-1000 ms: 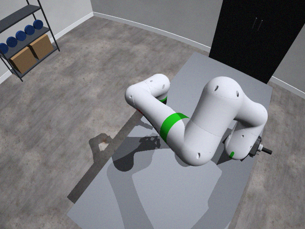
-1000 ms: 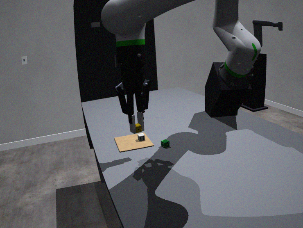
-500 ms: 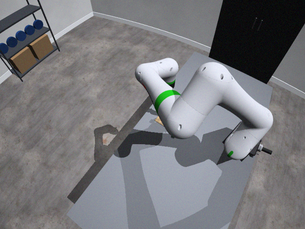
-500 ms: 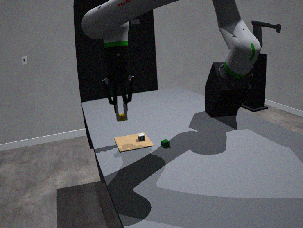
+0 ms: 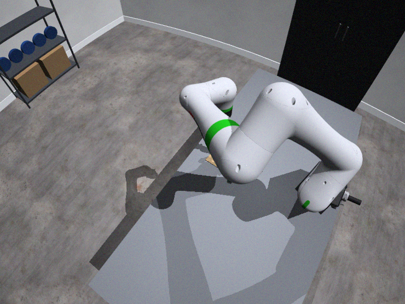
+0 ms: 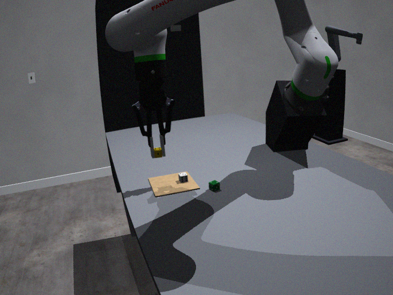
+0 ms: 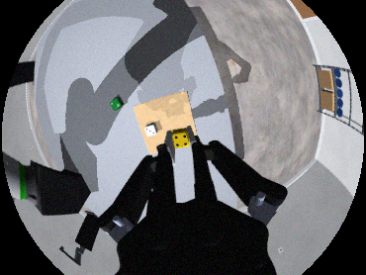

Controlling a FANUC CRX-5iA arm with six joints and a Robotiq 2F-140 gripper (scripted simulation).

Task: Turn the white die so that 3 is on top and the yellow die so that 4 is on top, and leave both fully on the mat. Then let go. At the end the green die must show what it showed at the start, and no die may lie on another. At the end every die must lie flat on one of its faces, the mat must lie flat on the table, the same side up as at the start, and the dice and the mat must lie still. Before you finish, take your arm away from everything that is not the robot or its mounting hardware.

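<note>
Now: hand 13 cm above the tan mat and 4 cm past it. From my hand the other things lie so: white die (12 cm below, 7 cm behind); green die (14 cm behind, 12 cm below, 9 cm to the left); yellow die (2 cm below).
</note>
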